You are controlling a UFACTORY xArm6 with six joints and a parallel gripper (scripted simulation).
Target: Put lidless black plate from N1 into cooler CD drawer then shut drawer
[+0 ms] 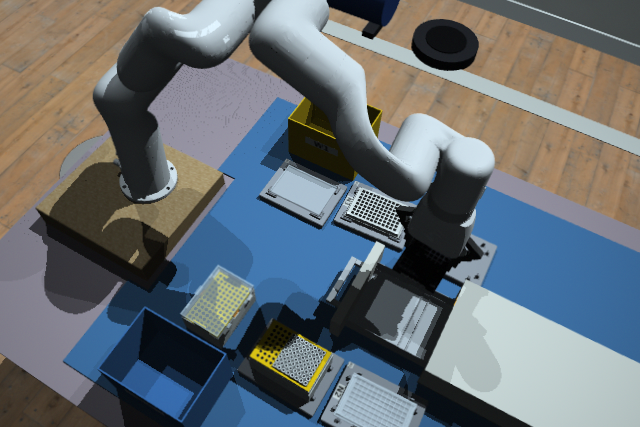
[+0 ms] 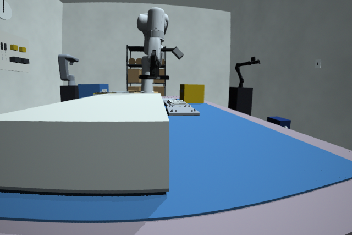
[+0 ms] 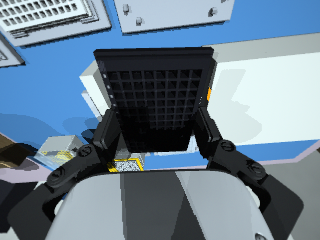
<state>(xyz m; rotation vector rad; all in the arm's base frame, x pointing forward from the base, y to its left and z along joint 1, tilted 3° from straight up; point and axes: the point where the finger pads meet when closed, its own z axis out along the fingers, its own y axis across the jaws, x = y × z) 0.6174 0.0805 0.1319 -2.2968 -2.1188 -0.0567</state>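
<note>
My hand is 1 cm short of the cooler drawer, 8 cm to the left of it and 14 cm above it. Round my hand: grey nest 4 cm ahead, 11 cm to the left, 15 cm below; then black plate 1 cm below; then white plate 4 cm ahead, 27 cm to the right, 14 cm below.
</note>
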